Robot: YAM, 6 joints.
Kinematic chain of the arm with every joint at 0, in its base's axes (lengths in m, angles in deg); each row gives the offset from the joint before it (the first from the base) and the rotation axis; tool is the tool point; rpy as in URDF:
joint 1: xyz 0 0 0.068 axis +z
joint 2: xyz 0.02 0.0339 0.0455 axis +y
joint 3: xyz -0.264 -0.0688 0 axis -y
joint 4: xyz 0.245 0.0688 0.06 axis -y
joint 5: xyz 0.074 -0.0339 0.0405 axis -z
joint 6: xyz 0.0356 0 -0.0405 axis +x
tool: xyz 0 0 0 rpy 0 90 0
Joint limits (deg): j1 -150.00..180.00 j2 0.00..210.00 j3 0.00..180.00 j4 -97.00..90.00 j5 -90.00..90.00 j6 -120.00..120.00
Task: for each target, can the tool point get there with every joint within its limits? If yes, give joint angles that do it. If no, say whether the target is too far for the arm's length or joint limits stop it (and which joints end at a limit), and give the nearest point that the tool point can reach.
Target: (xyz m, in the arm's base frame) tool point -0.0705 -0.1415 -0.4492
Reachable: no: joint limits stop it (at a limit: joint 2) | nearest point -0.0777 -0.1559 -0.3726 | short by 0.078 m
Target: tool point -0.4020 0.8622 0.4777
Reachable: no: too far | nearest point -0.2548 0.5464 0.3414 | short by 0.374 m
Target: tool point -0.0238 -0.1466 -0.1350
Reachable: yes | joints -99.13 165.41 52.68 -30.34 0.37 47.12
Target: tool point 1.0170 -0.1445 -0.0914
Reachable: no: too far | nearest point 0.6270 -0.0891 -0.0113 | short by 0.402 m
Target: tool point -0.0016 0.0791 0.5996
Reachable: yes | joints 110.73 75.56 146.15 -82.75 48.08 -72.29
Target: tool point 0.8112 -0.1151 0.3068
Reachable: no: too far | nearest point 0.6221 -0.0883 0.2606 | short by 0.197 m
